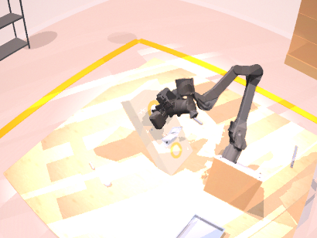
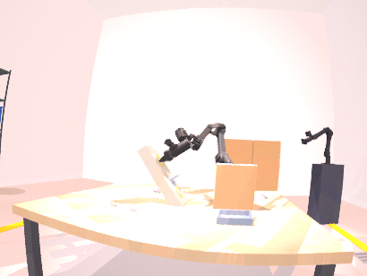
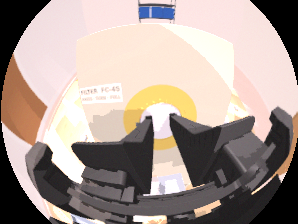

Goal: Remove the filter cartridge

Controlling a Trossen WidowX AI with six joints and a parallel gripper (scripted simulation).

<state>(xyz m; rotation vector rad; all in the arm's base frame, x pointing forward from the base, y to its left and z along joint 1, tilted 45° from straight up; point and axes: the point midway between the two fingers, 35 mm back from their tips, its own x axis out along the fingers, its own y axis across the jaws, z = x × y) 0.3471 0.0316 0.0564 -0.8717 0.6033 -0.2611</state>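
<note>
Now: gripper tip 40 mm past the service panel and 80 mm above it. From my gripper tip the other things lie so: grey-blue tray 430 mm behind, 300 mm to the left, 220 mm below; then round filter cartridge 10 mm ahead, 10 mm below.
</note>
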